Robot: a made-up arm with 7 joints. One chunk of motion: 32 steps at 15 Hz.
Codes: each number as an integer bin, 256 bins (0 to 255) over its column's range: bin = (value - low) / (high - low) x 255, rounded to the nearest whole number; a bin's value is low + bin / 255 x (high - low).
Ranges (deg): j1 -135..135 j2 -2.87..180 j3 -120.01..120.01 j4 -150..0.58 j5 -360.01..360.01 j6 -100.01..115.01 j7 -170.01..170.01
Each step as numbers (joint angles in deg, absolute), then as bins.
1 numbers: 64.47 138.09 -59.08 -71.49 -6.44 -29.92 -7.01
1 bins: 188 197 65 133 125 83 122
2 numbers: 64.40 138.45 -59.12 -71.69 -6.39 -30.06 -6.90
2 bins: 188 197 65 133 125 83 122
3 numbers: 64.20 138.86 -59.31 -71.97 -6.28 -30.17 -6.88
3 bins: 188 198 64 132 125 83 122
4 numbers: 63.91 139.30 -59.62 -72.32 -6.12 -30.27 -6.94
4 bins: 188 198 64 132 125 83 122
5 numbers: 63.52 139.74 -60.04 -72.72 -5.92 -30.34 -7.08
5 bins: 187 199 64 131 125 83 122
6 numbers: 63.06 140.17 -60.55 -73.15 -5.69 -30.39 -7.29
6 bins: 187 199 63 130 125 83 122
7 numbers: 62.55 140.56 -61.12 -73.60 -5.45 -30.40 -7.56
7 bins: 187 200 63 129 126 83 122
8 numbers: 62.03 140.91 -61.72 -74.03 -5.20 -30.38 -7.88
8 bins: 186 200 62 129 126 83 122
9 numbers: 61.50 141.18 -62.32 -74.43 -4.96 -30.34 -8.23
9 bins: 186 201 61 128 126 83 121
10 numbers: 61.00 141.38 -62.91 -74.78 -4.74 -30.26 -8.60
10 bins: 185 201 61 127 126 83 121
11 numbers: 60.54 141.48 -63.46 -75.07 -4.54 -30.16 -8.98
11 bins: 185 201 60 127 126 83 121
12 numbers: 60.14 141.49 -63.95 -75.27 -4.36 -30.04 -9.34
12 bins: 184 201 60 127 126 83 120
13 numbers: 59.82 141.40 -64.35 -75.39 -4.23 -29.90 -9.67
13 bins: 184 201 59 126 126 83 120
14 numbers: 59.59 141.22 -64.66 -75.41 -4.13 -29.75 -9.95
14 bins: 184 201 59 126 126 83 120
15 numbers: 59.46 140.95 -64.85 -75.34 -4.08 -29.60 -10.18
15 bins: 184 201 59 126 126 84 120
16 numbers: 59.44 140.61 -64.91 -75.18 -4.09 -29.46 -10.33
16 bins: 184 200 59 127 126 84 120
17 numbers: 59.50 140.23 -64.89 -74.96 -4.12 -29.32 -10.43
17 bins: 184 200 59 127 126 84 120
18 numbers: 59.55 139.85 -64.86 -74.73 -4.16 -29.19 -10.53
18 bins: 184 199 59 127 126 84 120
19 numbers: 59.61 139.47 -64.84 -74.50 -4.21 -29.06 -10.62
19 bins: 184 198 59 128 126 84 120
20 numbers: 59.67 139.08 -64.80 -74.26 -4.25 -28.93 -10.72
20 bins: 184 198 59 128 126 84 119
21 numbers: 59.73 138.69 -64.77 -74.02 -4.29 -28.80 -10.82
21 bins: 184 197 59 129 126 84 119
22 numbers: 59.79 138.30 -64.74 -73.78 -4.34 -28.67 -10.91
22 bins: 184 197 59 129 126 85 119
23 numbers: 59.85 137.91 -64.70 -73.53 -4.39 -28.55 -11.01
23 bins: 184 196 59 129 126 85 119
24 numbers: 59.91 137.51 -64.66 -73.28 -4.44 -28.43 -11.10
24 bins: 184 196 59 130 126 85 119
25 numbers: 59.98 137.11 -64.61 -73.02 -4.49 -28.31 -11.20
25 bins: 184 195 59 130 126 85 119
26 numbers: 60.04 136.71 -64.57 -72.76 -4.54 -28.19 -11.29
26 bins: 184 195 59 131 126 85 119
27 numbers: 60.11 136.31 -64.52 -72.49 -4.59 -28.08 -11.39
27 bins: 184 194 59 131 126 85 119
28 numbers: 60.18 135.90 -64.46 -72.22 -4.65 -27.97 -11.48
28 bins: 184 194 59 132 126 85 119
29 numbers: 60.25 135.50 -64.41 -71.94 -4.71 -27.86 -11.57
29 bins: 184 193 59 132 126 86 119
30 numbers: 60.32 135.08 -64.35 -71.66 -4.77 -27.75 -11.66
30 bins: 184 192 59 133 126 86 119
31 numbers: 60.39 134.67 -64.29 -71.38 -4.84 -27.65 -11.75
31 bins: 185 192 59 133 126 86 119
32 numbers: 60.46 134.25 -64.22 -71.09 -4.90 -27.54 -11.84
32 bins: 185 191 59 134 126 86 119
